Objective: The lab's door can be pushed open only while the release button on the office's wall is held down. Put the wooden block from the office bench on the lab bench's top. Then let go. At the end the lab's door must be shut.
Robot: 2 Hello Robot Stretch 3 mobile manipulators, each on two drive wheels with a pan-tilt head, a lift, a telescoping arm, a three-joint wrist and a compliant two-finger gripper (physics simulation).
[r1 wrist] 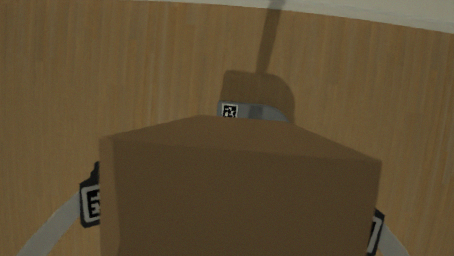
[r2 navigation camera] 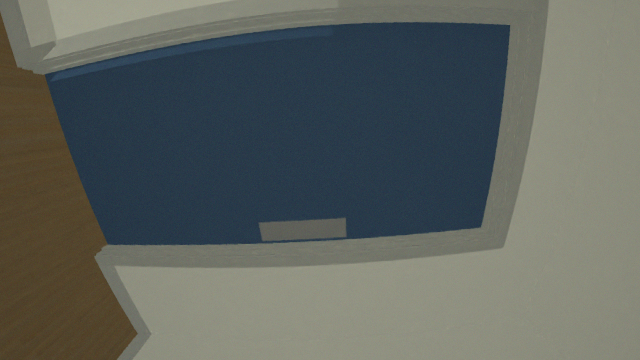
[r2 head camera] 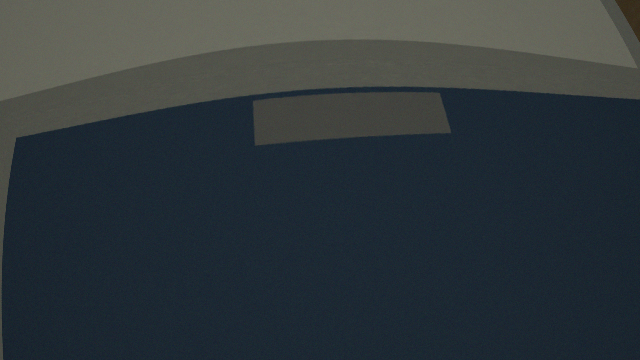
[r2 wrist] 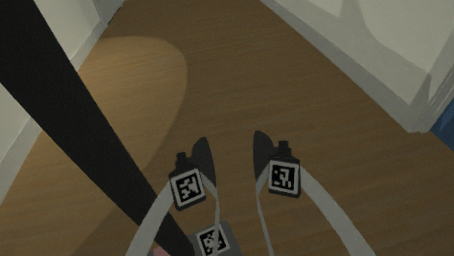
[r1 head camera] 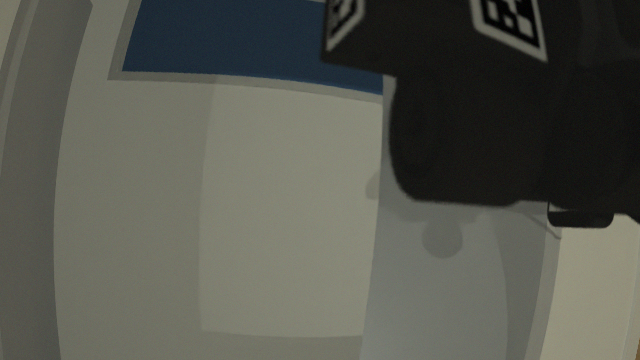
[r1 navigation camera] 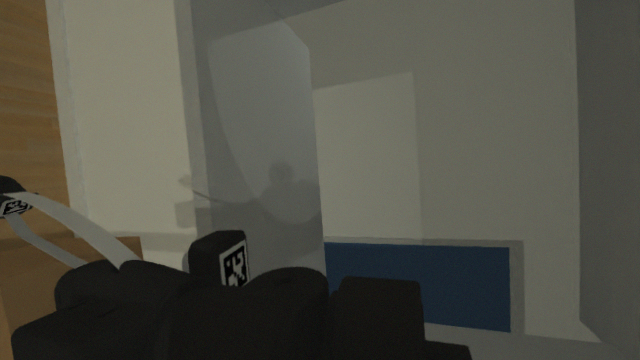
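My r1 gripper [r1 wrist: 232, 212] is shut on the wooden block [r1 wrist: 240, 200] [r1 navigation camera: 50, 280], a brown box held above the wood floor; one finger shows at each of its sides in the r1 wrist view. My r2 gripper [r2 wrist: 232, 152] is empty, its fingers apart over the floor. A blue door [r2 head camera: 320, 240] [r2 navigation camera: 280, 130] with a grey plate near one edge looks shut in its pale frame. A blue door panel [r1 head camera: 225, 40] [r1 navigation camera: 425, 285] also shows in the r1 head and navigation views; I cannot tell which door it is. The release button and the lab bench do not show.
A grey wall end [r1 head camera: 440, 300] [r1 navigation camera: 265, 100] stands close beside r1's dark wrist. r1's base [r1 wrist: 255, 112] shows past the block. In the r2 wrist view, a black bar [r2 wrist: 75, 115] crosses the left, and a wall corner [r2 wrist: 415, 120] stands at right beside something blue.
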